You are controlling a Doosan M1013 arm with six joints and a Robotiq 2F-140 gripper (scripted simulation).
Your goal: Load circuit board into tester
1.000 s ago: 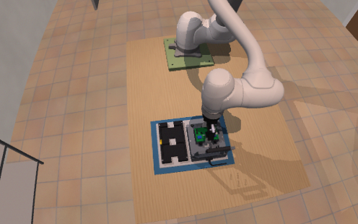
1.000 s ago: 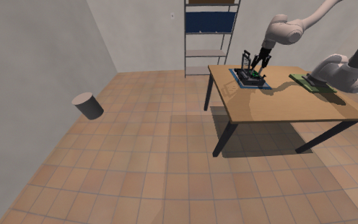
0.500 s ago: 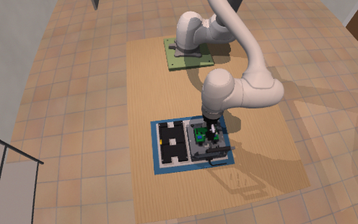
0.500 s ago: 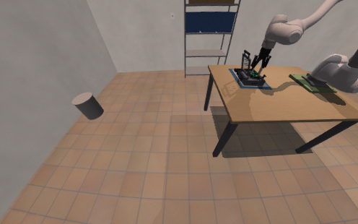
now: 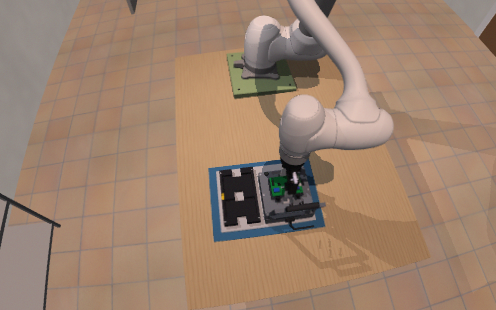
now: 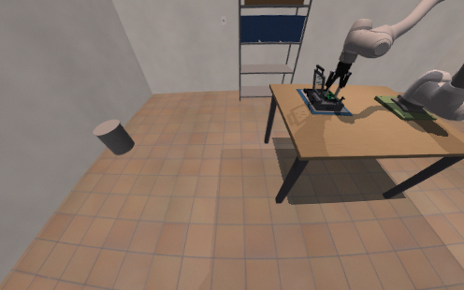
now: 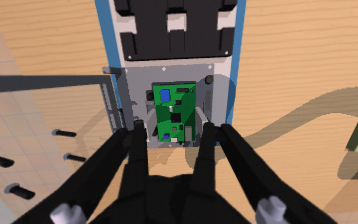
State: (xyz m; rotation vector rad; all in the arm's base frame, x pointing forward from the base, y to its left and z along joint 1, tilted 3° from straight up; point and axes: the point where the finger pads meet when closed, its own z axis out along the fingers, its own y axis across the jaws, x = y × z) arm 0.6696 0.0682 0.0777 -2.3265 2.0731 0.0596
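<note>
Now: hand 2 cm above the green circuit board. From my hand the other things lie so: tester lid: 12 cm ahead, 1 cm to the left, 8 cm above; pin plate: 1 cm ahead, 1 cm to the left, 4 cm below.
</note>
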